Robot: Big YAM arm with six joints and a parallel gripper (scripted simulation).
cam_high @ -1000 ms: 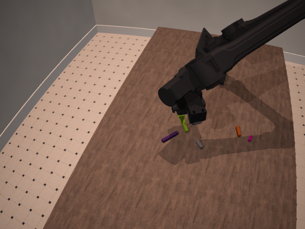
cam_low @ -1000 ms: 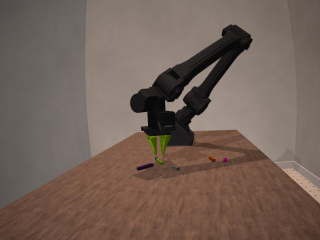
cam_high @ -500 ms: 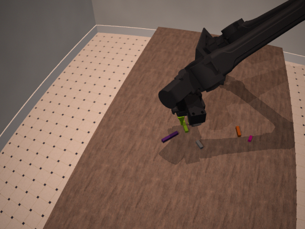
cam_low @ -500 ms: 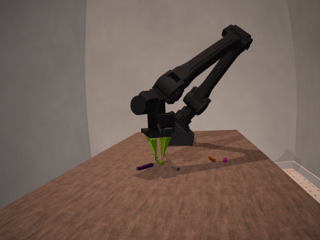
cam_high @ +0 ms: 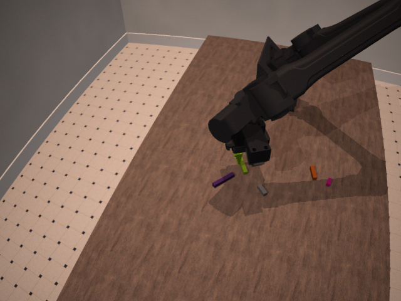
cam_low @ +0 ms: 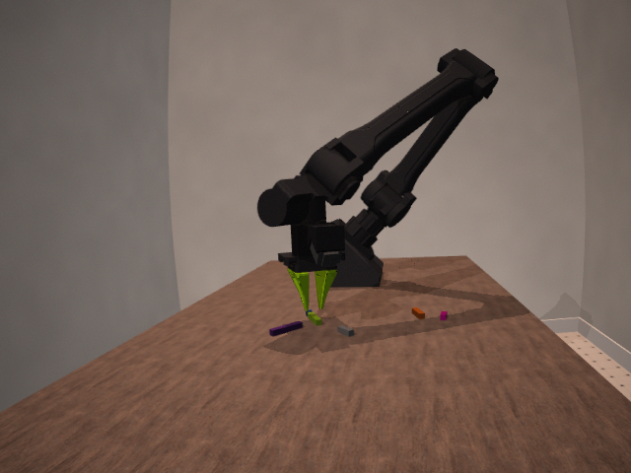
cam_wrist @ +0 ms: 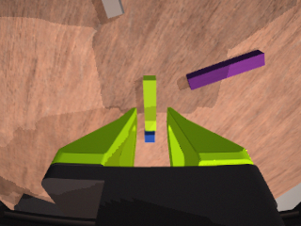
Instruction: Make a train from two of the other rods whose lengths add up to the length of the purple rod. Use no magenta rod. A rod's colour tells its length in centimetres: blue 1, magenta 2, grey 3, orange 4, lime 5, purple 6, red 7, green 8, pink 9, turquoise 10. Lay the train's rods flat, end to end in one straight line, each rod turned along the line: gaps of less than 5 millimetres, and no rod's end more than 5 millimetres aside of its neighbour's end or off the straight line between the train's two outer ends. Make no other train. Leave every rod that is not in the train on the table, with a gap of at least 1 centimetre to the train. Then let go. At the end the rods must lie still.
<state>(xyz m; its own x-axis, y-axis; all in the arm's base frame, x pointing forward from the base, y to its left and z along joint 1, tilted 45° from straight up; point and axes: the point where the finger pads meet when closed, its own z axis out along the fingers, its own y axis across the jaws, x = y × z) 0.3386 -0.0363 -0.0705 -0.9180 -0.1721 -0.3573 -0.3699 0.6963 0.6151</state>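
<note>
Now: the lime rod 3 cm below my hand. Also, from my hand: grey rod 7 cm ahead, 6 cm to the left, 3 cm below; blue rod 4 cm behind, 3 cm below, 1 cm to the right; purple rod 5 cm ahead, 4 cm to the right, 3 cm below.
</note>
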